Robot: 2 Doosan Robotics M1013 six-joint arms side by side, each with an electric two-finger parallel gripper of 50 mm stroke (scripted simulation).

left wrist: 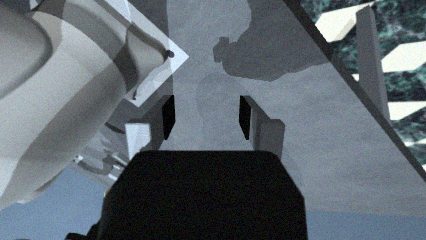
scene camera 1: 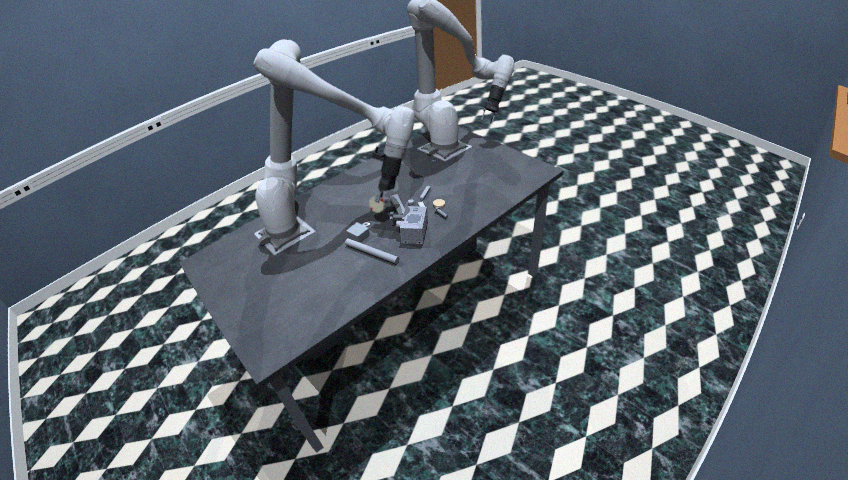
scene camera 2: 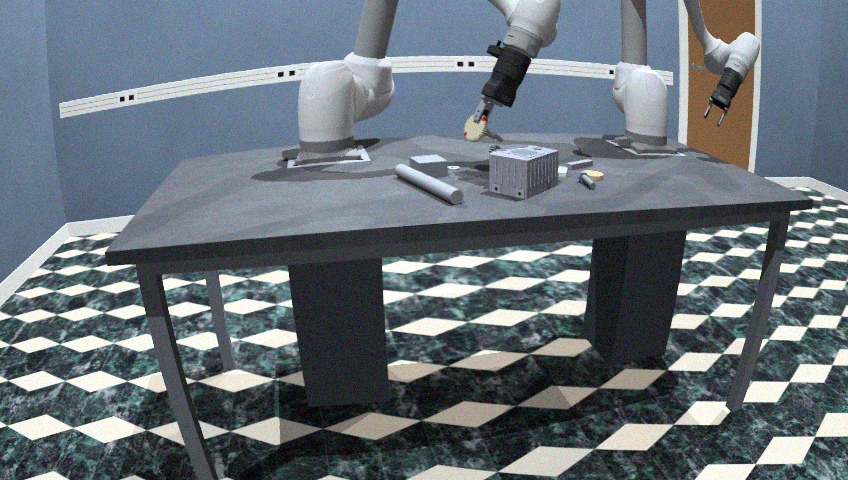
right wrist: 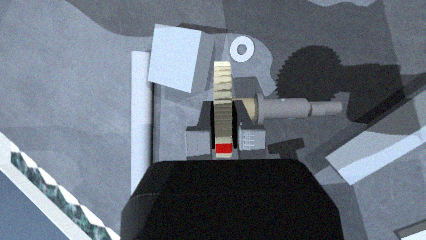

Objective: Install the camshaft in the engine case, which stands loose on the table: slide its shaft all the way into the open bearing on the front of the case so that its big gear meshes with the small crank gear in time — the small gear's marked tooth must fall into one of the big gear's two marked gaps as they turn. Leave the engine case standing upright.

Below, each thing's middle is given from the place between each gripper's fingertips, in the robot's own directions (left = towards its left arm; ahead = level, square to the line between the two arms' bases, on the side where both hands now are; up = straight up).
I see my right gripper (scene camera 2: 478, 121) 130 mm to the left of the grey block (right wrist: 180, 58), 120 mm above it and 10 mm past it.
The grey block is 160 mm ahead of my left hand (scene camera 2: 711, 121), 1030 mm to the right of it and 130 mm below it.
